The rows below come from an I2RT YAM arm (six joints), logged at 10 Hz.
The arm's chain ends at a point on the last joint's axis. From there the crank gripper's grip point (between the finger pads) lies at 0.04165 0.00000 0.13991 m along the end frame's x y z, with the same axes.
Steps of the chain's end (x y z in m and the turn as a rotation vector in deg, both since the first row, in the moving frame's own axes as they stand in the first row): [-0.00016, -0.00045, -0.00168, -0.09, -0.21, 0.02]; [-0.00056, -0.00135, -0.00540, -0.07, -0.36, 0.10]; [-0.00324, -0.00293, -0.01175, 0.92, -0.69, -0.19]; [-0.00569, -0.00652, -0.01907, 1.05, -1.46, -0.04]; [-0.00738, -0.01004, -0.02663, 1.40, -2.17, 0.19]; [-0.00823, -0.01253, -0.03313, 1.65, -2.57, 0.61]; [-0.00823, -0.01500, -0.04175, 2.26, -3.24, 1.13]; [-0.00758, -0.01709, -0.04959, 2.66, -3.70, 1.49]
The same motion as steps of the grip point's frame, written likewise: [-0.00067, -0.00022, -0.00153, -0.09, -0.21, 0.02]; [-0.00144, -0.00111, -0.00514, -0.07, -0.36, 0.10]; [-0.00493, -0.00532, -0.01128, 0.92, -0.69, -0.19]; [-0.00927, -0.00912, -0.01808, 1.05, -1.46, -0.04]; [-0.01270, -0.01335, -0.02519, 1.40, -2.17, 0.19]; [-0.01453, -0.01617, -0.03146, 1.65, -2.57, 0.61]; [-0.01616, -0.01982, -0.03971, 2.26, -3.24, 1.13]; [-0.01662, -0.02268, -0.04732, 2.66, -3.70, 1.49]
